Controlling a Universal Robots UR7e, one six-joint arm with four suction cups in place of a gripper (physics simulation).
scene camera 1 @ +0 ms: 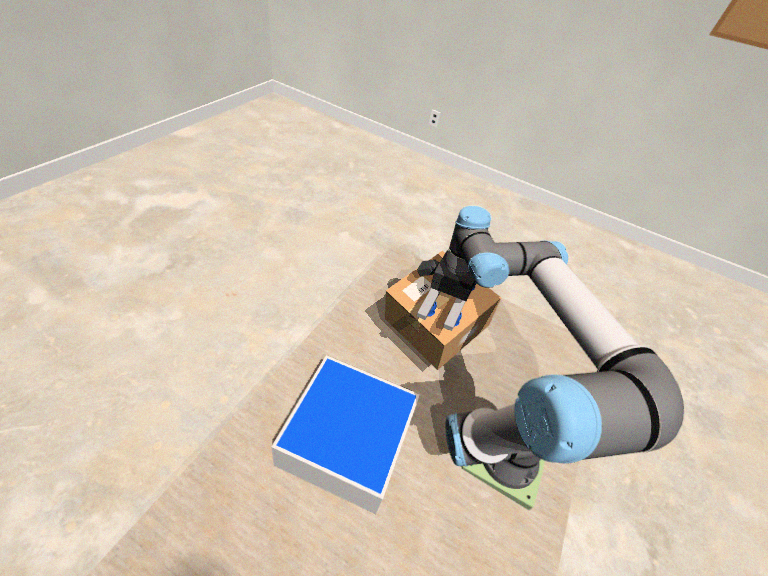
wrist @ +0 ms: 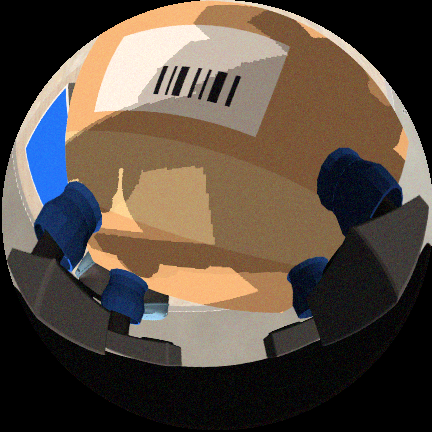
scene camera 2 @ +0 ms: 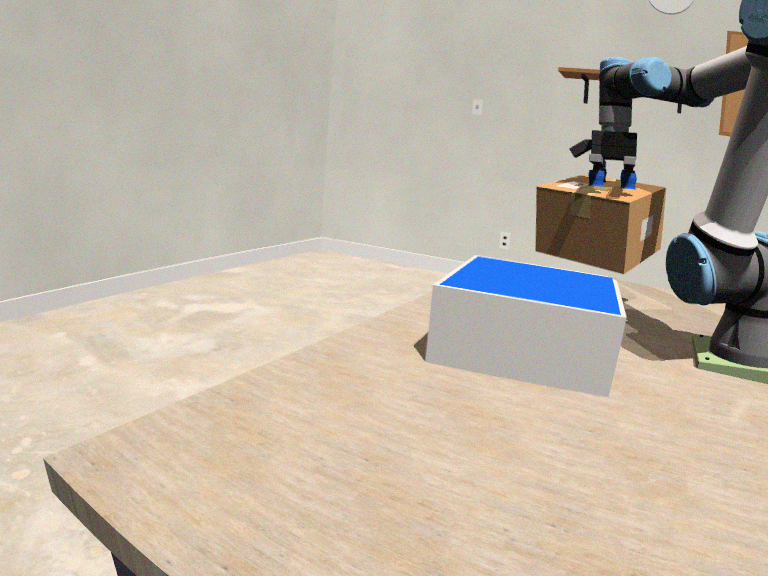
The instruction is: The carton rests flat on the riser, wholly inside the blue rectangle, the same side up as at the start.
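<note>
The brown carton hangs level above the table, its barcode label facing up. My suction gripper has its blue cups on the carton's top face and holds it up. The light grey riser stands on the table, with the blue rectangle covering most of its top. In scene camera 1 the carton is up and to the right of the riser, apart from it. The cups' contact faces are partly hidden.
The arm's base stands on a green plate, to the right of the riser. The wooden table carries the riser and the base. A wall shelf shows behind the arm in scene camera 2.
</note>
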